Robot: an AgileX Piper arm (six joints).
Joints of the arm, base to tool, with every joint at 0 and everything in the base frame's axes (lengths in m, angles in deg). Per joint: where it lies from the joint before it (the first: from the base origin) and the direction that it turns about. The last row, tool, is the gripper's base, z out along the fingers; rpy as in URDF.
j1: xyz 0 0 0.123 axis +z
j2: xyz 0 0 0 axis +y
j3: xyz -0.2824 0 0.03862 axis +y
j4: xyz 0.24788 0 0.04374 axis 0.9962 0 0.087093
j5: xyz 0 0 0 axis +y
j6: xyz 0.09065 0 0.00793 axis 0.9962 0 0.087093
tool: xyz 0 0 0 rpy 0 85.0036 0
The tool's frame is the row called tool.
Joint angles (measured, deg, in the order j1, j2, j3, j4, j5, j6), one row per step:
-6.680 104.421 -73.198 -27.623 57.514 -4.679
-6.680 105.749 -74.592 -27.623 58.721 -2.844
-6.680 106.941 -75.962 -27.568 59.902 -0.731
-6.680 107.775 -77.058 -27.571 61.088 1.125
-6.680 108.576 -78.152 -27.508 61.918 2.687
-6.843 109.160 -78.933 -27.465 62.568 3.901
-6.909 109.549 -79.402 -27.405 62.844 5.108
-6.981 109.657 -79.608 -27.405 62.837 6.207
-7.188 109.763 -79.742 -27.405 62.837 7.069
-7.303 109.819 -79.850 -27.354 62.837 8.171
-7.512 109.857 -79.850 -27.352 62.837 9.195
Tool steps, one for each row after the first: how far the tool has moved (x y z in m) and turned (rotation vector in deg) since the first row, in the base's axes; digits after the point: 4 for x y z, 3 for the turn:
0.0043 -0.0010 -0.0024 0.046 0.277 -2.169
0.0084 -0.0018 -0.0041 0.124 0.296 -4.605
0.0110 -0.0026 -0.0048 0.089 0.339 -6.785
0.0141 -0.0032 -0.0053 0.121 0.144 -8.577
0.0160 -0.0046 -0.0058 0.132 0.025 -10.133
0.0174 -0.0052 -0.0064 0.218 -0.309 -11.436
0.0181 -0.0058 -0.0062 0.291 -0.868 -12.503
0.0184 -0.0072 -0.0063 0.346 -1.254 -13.493
0.0186 -0.0079 -0.0063 0.464 -1.763 -14.630
0.0183 -0.0093 -0.0065 0.530 -2.150 -15.770

